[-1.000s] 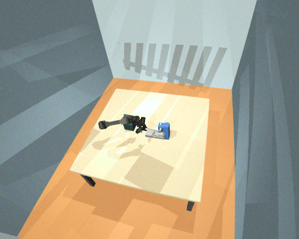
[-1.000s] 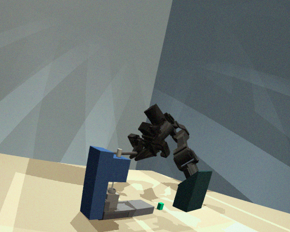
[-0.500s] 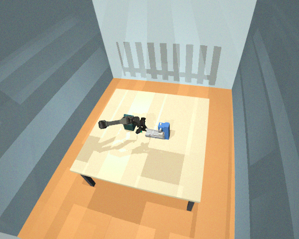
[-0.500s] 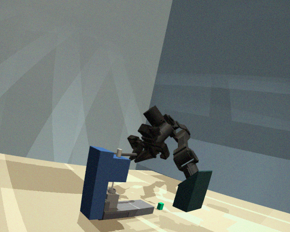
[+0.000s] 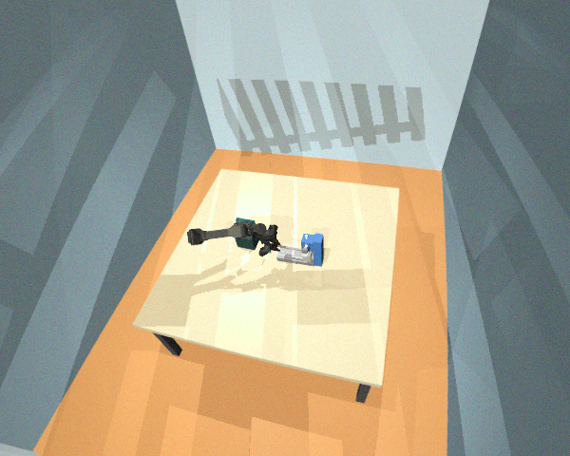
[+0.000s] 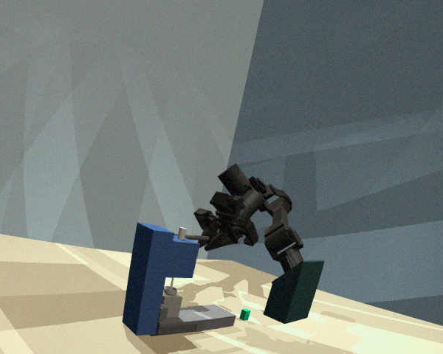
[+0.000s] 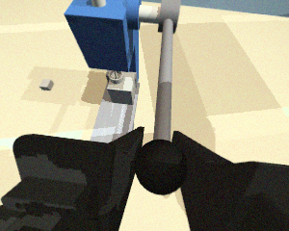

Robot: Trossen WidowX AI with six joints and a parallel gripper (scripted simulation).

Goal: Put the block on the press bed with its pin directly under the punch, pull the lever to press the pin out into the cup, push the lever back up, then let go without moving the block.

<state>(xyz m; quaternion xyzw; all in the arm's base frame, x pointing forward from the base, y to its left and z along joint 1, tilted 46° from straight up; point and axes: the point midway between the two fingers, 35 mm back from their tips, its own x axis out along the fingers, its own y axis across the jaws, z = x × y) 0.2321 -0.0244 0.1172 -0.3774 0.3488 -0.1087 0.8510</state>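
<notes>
Right now the grey lever is 50 mm ahead of my gripper tip, 20 mm to the left of it and 20 mm above it. The rest, counted from my gripper tip: thin punch rod: 120 mm ahead, 80 mm to the left, 30 mm below; then small grey piece: 280 mm to the left, 160 mm below, 120 mm ahead; then small green cube: 160 mm below, 120 mm behind, 80 mm to the left.
</notes>
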